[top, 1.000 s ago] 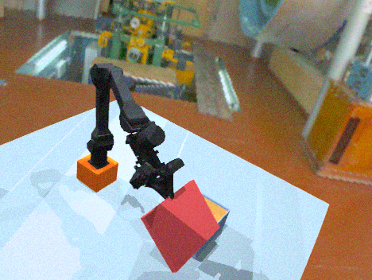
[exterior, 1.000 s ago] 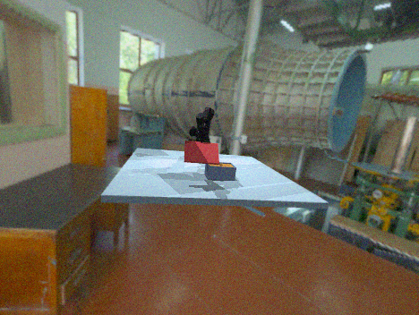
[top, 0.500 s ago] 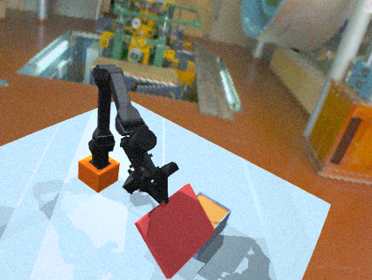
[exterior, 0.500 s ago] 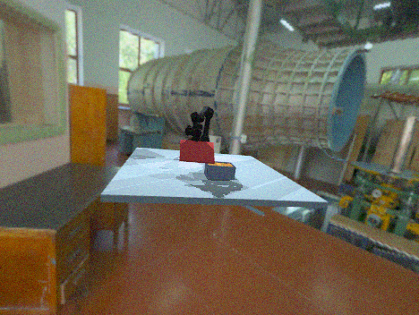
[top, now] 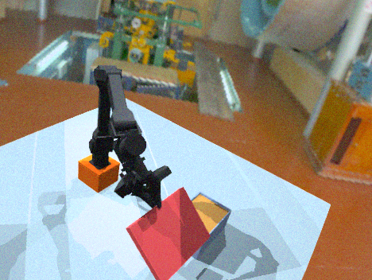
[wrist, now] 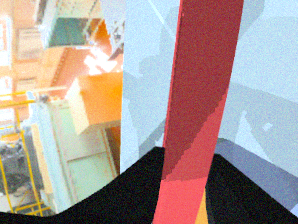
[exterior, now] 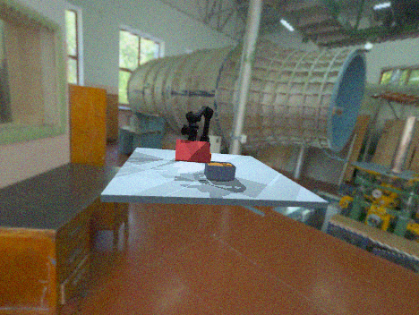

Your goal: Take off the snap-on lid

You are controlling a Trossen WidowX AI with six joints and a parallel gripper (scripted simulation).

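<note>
Now: gripper tip 6 cm short of the red lid, 5 cm above it and 1 cm to the right of it. Also, from my gripper tip: storage box 21 cm to the left, 18 cm below, 4 cm ahead.
</note>
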